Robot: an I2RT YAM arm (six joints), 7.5 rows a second.
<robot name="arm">
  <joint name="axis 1" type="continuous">
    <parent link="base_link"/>
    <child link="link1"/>
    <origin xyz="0 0 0.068"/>
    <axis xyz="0 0 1"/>
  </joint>
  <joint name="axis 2" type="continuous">
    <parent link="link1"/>
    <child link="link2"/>
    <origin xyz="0.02 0.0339 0.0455" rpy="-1.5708 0 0"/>
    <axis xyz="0 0 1"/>
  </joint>
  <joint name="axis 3" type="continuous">
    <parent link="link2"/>
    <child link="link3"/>
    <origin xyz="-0.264 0 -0.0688" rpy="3.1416 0 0"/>
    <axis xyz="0 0 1"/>
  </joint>
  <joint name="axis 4" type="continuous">
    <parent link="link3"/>
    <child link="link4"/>
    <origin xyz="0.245 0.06 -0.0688"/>
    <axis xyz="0 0 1"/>
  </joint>
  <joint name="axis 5" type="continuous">
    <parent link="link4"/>
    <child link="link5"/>
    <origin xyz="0.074 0.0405 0.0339" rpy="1.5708 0 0"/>
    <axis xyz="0 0 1"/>
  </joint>
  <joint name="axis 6" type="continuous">
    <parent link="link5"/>
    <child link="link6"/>
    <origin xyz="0.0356 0 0.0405" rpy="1.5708 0 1.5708"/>
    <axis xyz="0 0 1"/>
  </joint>
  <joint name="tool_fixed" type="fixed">
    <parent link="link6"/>
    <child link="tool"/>
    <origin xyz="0 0 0" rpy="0 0 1.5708"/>
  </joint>
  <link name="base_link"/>
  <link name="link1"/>
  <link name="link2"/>
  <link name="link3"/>
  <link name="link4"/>
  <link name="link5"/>
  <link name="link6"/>
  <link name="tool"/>
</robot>
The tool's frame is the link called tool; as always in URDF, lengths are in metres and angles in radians. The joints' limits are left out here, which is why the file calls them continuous.
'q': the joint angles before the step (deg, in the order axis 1, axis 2, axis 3, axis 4, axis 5, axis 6). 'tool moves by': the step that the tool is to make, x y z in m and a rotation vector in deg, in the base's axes. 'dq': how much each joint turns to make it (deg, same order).
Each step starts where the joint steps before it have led.
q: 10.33, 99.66, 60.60, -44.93, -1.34, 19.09
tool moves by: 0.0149, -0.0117, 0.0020, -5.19, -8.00, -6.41
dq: -1.77, 0.00, -0.09, 7.00, 7.11, 3.52
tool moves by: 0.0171, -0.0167, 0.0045, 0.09, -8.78, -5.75
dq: -3.11, -0.01, -0.11, 8.56, 1.72, 2.25
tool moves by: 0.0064, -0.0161, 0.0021, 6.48, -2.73, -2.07
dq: -3.50, -0.01, 0.02, 3.04, -6.35, 1.14
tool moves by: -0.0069, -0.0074, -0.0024, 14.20, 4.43, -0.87
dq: -2.73, 0.05, -0.02, -3.85, -13.87, 3.76
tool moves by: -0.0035, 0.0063, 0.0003, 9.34, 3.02, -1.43
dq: 0.24, 0.00, 0.00, -1.71, -8.20, 4.91
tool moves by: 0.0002, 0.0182, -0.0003, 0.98, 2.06, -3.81
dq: 3.33, 0.07, -0.01, 0.65, 1.37, 7.54
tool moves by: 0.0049, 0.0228, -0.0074, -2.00, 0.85, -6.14
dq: 4.41, 1.61, 0.02, 3.37, 5.47, 9.64
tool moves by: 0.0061, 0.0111, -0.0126, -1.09, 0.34, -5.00
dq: 2.07, 2.61, -0.01, 3.48, 3.56, 6.34
